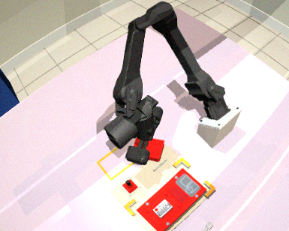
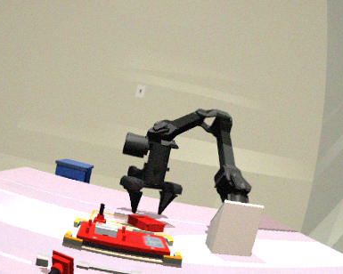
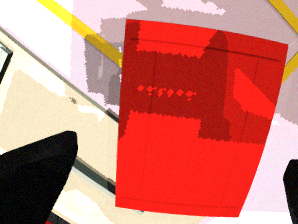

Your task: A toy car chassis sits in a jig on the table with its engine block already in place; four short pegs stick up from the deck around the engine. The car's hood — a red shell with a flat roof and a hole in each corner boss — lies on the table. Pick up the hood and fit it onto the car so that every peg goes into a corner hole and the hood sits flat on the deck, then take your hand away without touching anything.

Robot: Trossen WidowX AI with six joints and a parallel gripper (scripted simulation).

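My gripper tip is 30 mm above the red hood. The rest, counted from my gripper tip: grey engine block (70 mm ahead, 210 mm to the left, 20 mm below).
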